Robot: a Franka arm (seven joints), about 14 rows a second.
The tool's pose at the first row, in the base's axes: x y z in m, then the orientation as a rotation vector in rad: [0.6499, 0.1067, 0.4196, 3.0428, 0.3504, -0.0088]
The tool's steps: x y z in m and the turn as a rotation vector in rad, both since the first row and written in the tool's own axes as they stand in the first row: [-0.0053, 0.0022, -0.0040, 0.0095, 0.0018, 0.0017]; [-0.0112, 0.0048, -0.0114, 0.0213, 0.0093, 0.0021]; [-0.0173, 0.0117, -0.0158, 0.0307, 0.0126, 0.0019]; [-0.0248, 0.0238, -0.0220, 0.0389, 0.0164, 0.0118]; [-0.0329, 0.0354, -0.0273, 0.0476, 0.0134, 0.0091]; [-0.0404, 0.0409, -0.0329, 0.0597, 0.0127, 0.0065]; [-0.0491, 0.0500, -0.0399, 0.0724, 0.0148, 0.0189]
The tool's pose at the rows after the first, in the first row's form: [0.6452, 0.1037, 0.4238, 3.0527, 0.3489, -0.0076]; [0.6400, 0.1004, 0.4315, 3.0652, 0.3500, 0.0018]; [0.6357, 0.0927, 0.4365, 3.0748, 0.3515, 0.0052]; [0.6311, 0.0797, 0.4437, 3.0850, 0.3374, 0.0102]; [0.6258, 0.0670, 0.4500, 3.0928, 0.3422, 0.0039]; [0.6197, 0.0604, 0.4562, 3.1043, 0.3474, 0.0005]; [0.6133, 0.0502, 0.4640, 3.1191, 0.3295, 0.0022]
